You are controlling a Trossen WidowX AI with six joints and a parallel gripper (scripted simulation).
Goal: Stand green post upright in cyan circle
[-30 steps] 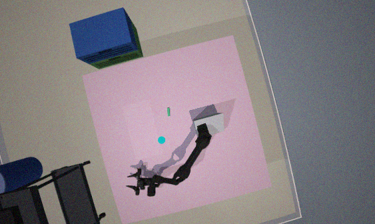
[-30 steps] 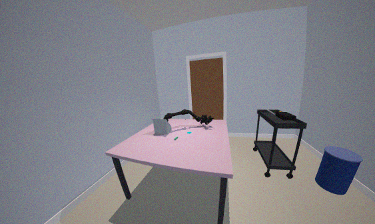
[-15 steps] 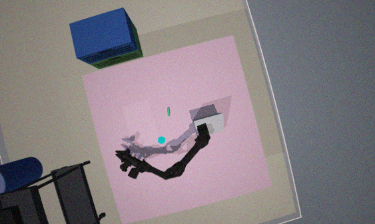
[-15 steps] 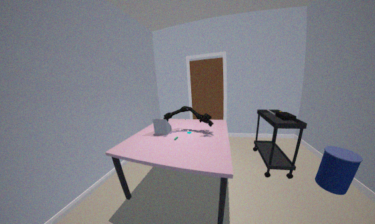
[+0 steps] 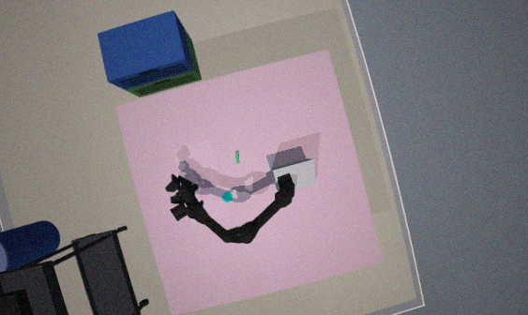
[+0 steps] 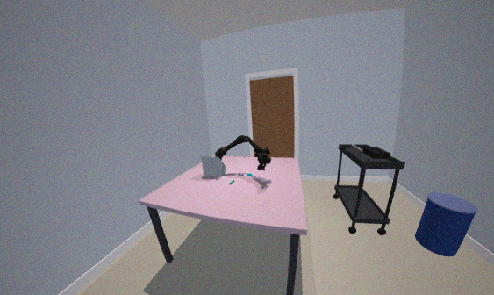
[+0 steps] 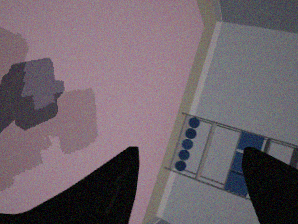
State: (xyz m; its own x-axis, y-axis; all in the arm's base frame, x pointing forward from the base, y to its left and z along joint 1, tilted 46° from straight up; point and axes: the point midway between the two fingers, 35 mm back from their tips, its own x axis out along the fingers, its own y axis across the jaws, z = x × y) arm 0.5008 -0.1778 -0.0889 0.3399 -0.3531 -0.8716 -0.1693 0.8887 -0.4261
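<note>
Now: the green post 31 cm behind my gripper tip, 2 cm to the left of it and 15 cm below it. The rest, counted from my gripper tip: cyan circle 18 cm behind, 22 cm to the left, 16 cm below.
</note>
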